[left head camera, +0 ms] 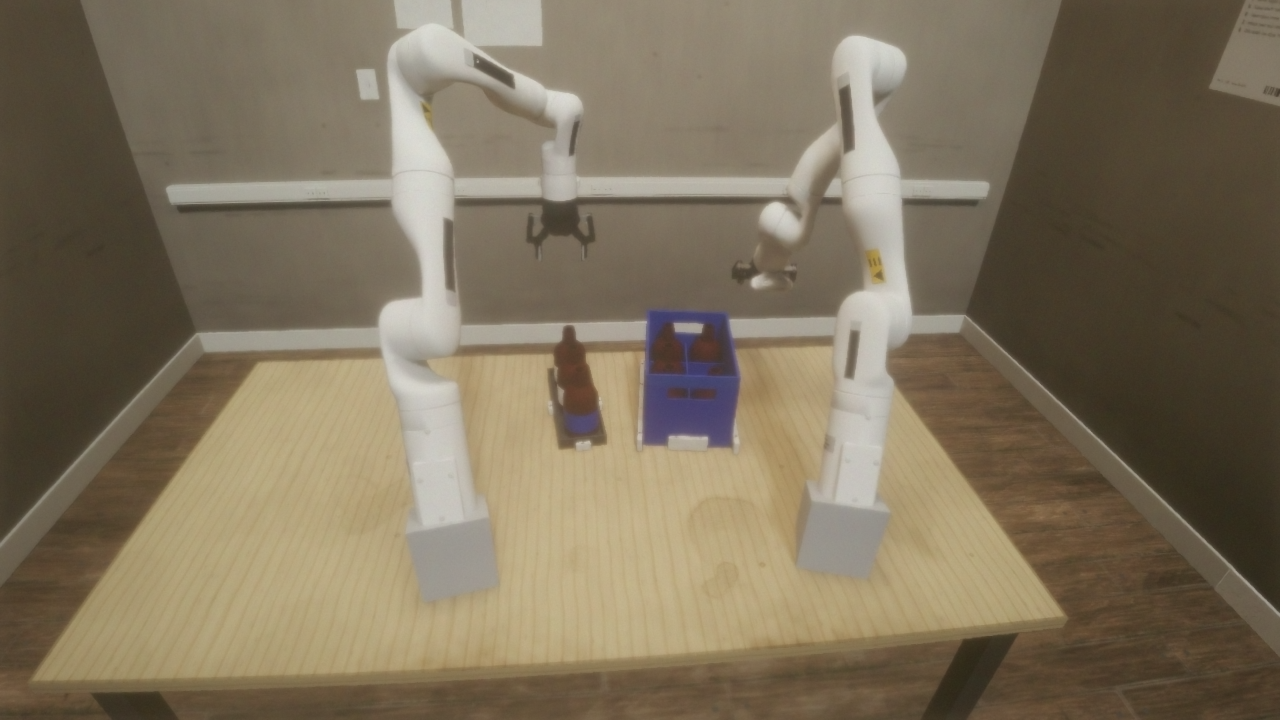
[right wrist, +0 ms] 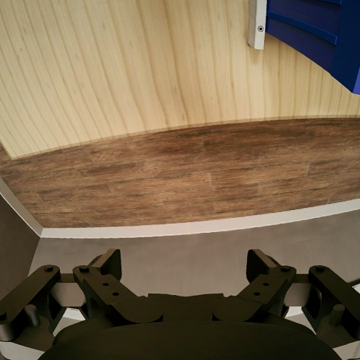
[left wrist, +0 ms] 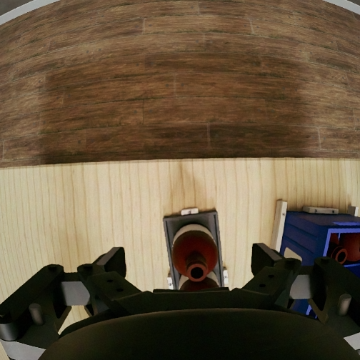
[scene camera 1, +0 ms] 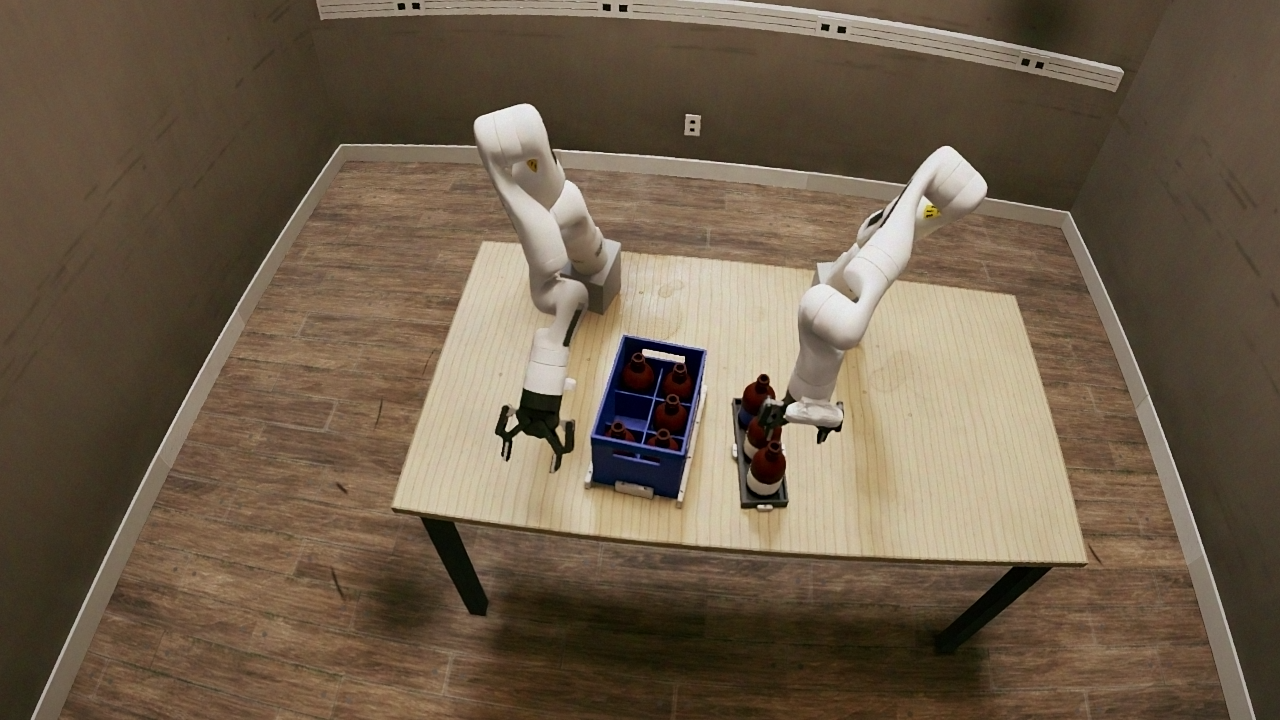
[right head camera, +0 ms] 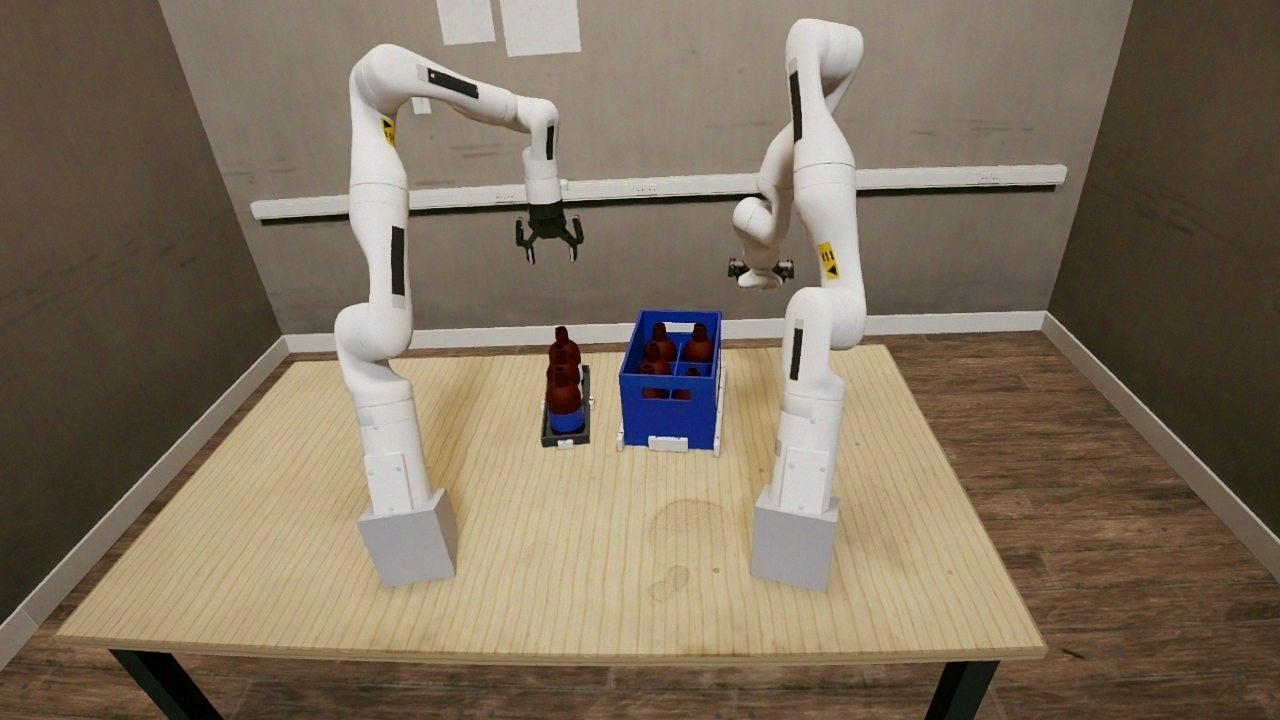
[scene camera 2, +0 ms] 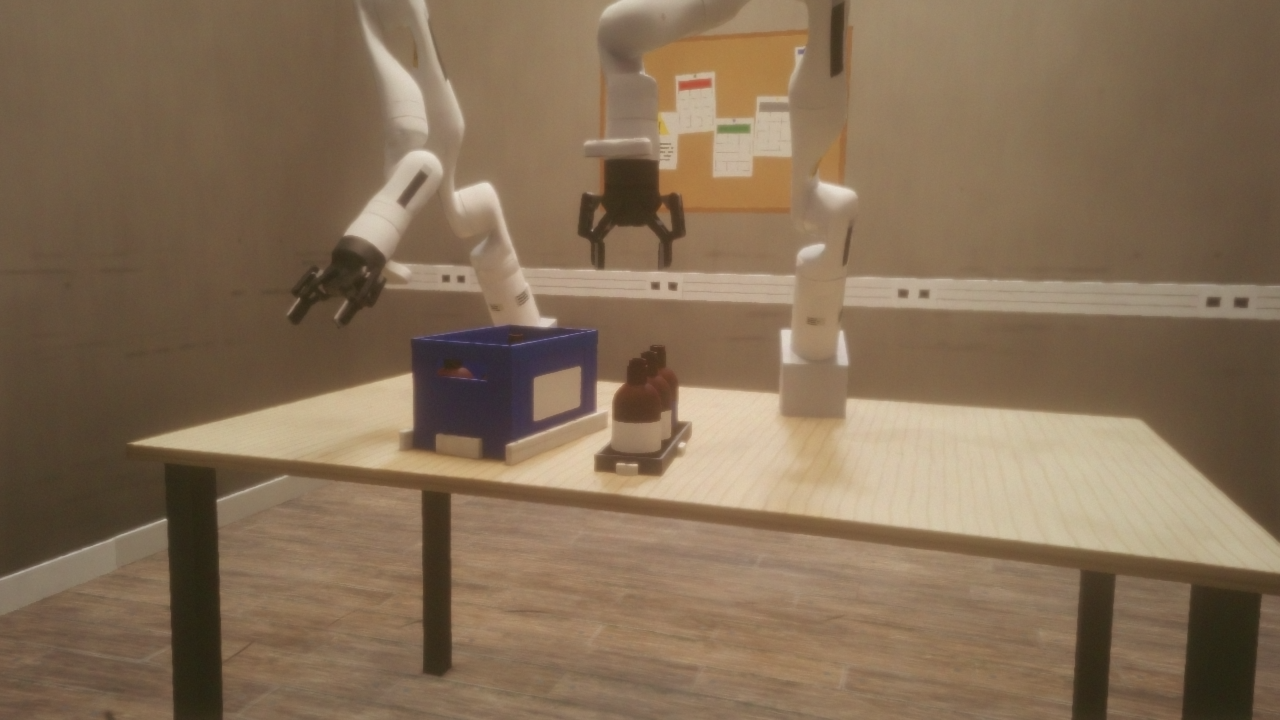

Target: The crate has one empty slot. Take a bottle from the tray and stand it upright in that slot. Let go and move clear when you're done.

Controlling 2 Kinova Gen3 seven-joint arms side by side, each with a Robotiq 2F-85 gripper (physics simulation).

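Places are measured from the left arm's base along level axes (x left, y down, z back), in centimetres.
Pixels of known places: left gripper, fingertip midpoint: (left head camera: 561, 260) (scene camera 1: 793, 438) (right head camera: 553, 262) (scene camera 2: 630, 270); right gripper, fingertip midpoint: (scene camera 1: 529, 466) (scene camera 2: 314, 323); left arm's base, origin of the base link: (left head camera: 447, 512) (scene camera 1: 843, 284) (right head camera: 403, 503) (scene camera 2: 813, 346); right arm's base, origin of the base link: (left head camera: 845, 495) (scene camera 1: 590, 257) (right head camera: 798, 502).
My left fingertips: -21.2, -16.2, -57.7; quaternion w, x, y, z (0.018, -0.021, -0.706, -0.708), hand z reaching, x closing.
For each thing: its top centre in the pictures, then the offset to it from my left fingertips, as dx, dy, dz. Level surfaces: height alone.
- blue-labelled bottle, middle of its top: (left head camera: 580, 369) (right head camera: 559, 369) (scene camera 1: 764, 378) -1.9, +13.2, +24.1
- middle bottle, middle of its top: (scene camera 1: 770, 412) (left head camera: 573, 347) (right head camera: 559, 347) -1.1, +13.2, +15.3
- white-labelled bottle, middle of its top: (scene camera 2: 637, 359) (scene camera 1: 774, 446) (left head camera: 568, 327) (right head camera: 560, 328) -0.7, +13.2, +7.0
- blue crate, middle of its top: (scene camera 2: 510, 334) (scene camera 1: 651, 391) (right head camera: 673, 340) (left head camera: 690, 341) -25.7, +11.7, +18.1
- wooden table, its level: dy +29.2
Three brown bottles stand upright in a row in the dark tray (left head camera: 594, 438) (scene camera 1: 781, 501) (left wrist: 168, 235): a blue-labelled bottle (right head camera: 564, 398) (scene camera 1: 757, 394), a middle bottle (scene camera 1: 759, 440) and a white-labelled bottle (scene camera 1: 767, 465) (scene camera 2: 637, 407) (left wrist: 192, 247). The blue crate (left head camera: 689, 411) (right head camera: 666, 420) (scene camera 1: 633, 470) (scene camera 2: 460, 411) holds several bottles; its empty slot (scene camera 1: 631, 420) is the middle one on the left in scene camera 1. My left gripper (left head camera: 562, 254) (right head camera: 552, 256) (scene camera 2: 631, 259) is open, pointing down high above the tray, holding nothing. My right gripper (scene camera 1: 532, 456) (scene camera 2: 319, 317) (right wrist: 183, 264) is open and empty beyond the crate's side.
White blocks edge the crate's base, including a front block (right head camera: 667, 443) (scene camera 1: 633, 489), and smaller white blocks edge the tray. The crate stands beside the tray with a narrow gap between them. The wooden table (right head camera: 554, 555) (scene camera 1: 948, 447) carries both arm bases; its edge lies close past tray and crate.
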